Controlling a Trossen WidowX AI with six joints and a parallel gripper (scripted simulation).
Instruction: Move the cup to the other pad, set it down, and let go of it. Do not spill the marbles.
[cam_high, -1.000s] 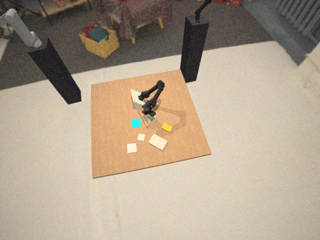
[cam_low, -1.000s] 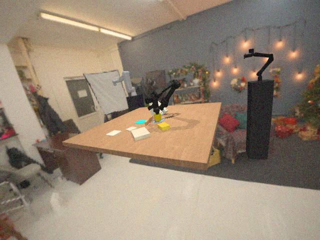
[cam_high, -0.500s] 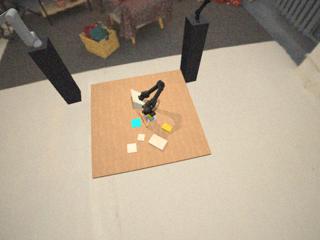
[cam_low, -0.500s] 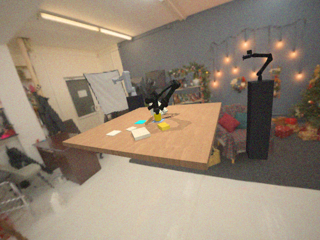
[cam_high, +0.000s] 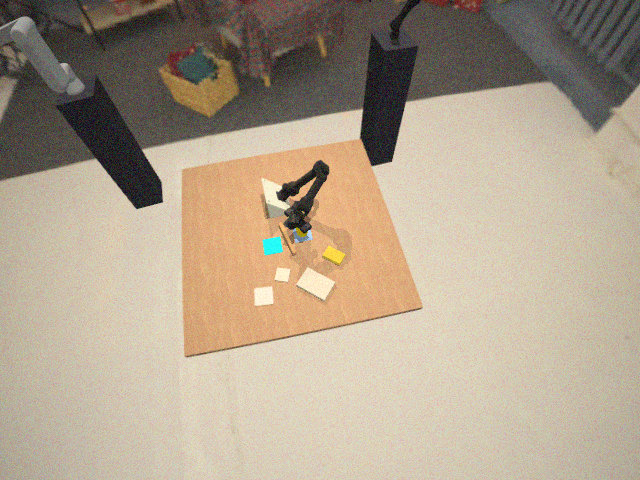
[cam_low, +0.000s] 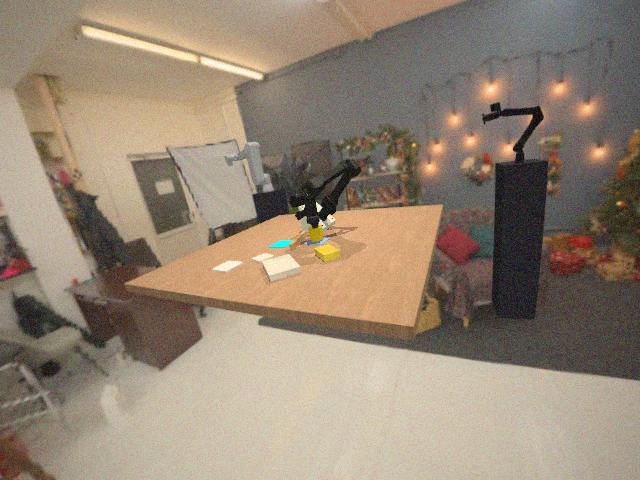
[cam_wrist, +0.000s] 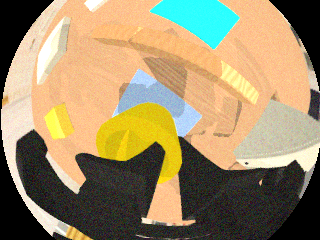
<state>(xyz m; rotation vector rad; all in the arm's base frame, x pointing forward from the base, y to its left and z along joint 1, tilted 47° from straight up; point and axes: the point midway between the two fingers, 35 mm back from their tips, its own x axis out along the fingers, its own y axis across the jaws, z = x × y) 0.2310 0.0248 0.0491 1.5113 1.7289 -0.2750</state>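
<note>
My gripper tip is 50 mm above the light blue pad, 30 mm short of it and 10 mm to the right of it. The rest, counted from my gripper tip: orange stick (80 mm to the right, 40 mm ahead, 30 mm below); yellow block (230 mm ahead, 150 mm to the left, 20 mm below); yellow cup (20 mm ahead, 10 mm to the left).
</note>
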